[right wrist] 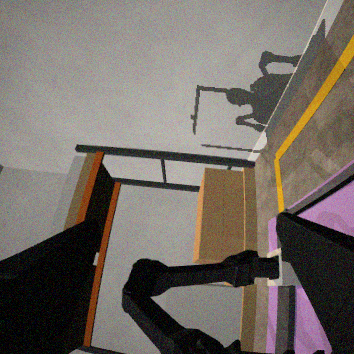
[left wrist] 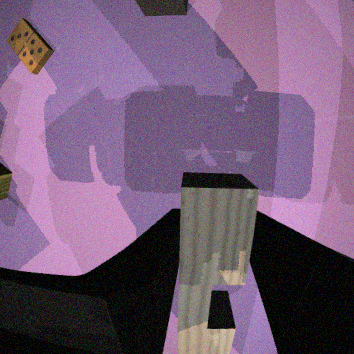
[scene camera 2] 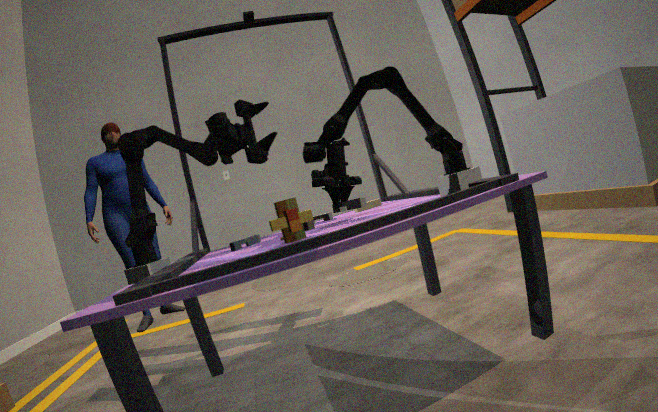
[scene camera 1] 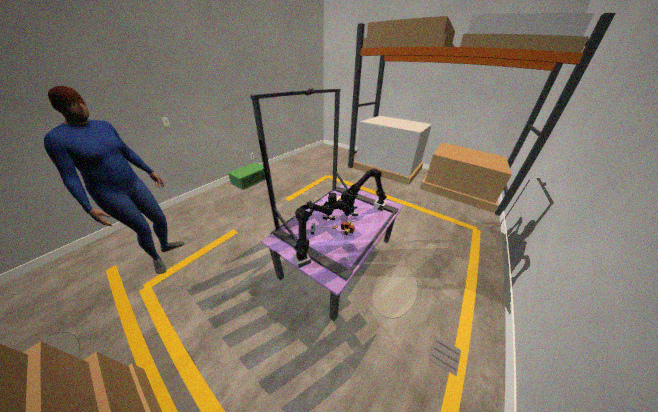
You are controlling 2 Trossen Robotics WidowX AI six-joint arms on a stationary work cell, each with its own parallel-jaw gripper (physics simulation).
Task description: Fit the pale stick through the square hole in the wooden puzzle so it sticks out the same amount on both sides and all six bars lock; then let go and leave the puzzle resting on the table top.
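Places are measured from the left arm's base along level axes (x ahead, y down, z left), in millimetres.
Pixels of known places: left gripper, fingertip midpoint: [left wrist: 211, 217] [scene camera 2: 340, 208]; right gripper, fingertip midpoint: [right wrist: 189, 225] [scene camera 2: 271, 117] [scene camera 1: 357, 201]; left arm's base, link origin: [right wrist: 273, 267] [scene camera 2: 457, 172] [scene camera 1: 380, 202]; right arm's base, link origin: [scene camera 2: 146, 263] [scene camera 1: 301, 256].
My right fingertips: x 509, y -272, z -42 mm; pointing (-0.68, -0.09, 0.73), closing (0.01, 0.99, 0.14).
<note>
Ahead of a thing's pixels: the offset from my right fingertips to its top centre. "spot": to the spot under its first point. Level surfaces: height alone.
The wooden puzzle [scene camera 1: 347, 228] [scene camera 2: 291, 220] of red, yellow and olive bars stands on the purple table top {dy +333 mm} [scene camera 2: 225, 257]; one olive end {spot: dy +326, dx -14, dz -56 mm} [left wrist: 4, 183] shows at the left edge of the left wrist view. My left gripper [scene camera 2: 340, 206] [left wrist: 211, 217] points down, low over the table behind the puzzle, to its right in scene camera 2. It is shut on the pale stick {dy +268, dx -188, dz -116 mm} [left wrist: 215, 240] [scene camera 2: 356, 203], which is striped and has a notch. The puzzle's hole cannot be made out. My right gripper [scene camera 2: 271, 120] [right wrist: 189, 225] is open and empty, high above and left of the puzzle.
A domino {dy +325, dx +14, dz -174 mm} [left wrist: 30, 46] [scene camera 1: 335, 227] lies near the puzzle. Grey blocks {dy +305, dx +147, dz -317 mm} [scene camera 2: 245, 242] {dy +305, dx -171, dz -444 mm} [scene camera 2: 323, 217] and a cream piece {dy +305, dx -370, dz -374 mm} [scene camera 2: 371, 204] lie on the table. A dark block {spot: dy +324, dx -82, dz -235 mm} [left wrist: 162, 7] shows at the left wrist view's top edge. A black frame [scene camera 2: 210, 31] spans the table's back; a person [scene camera 2: 111, 195] stands beyond.
</note>
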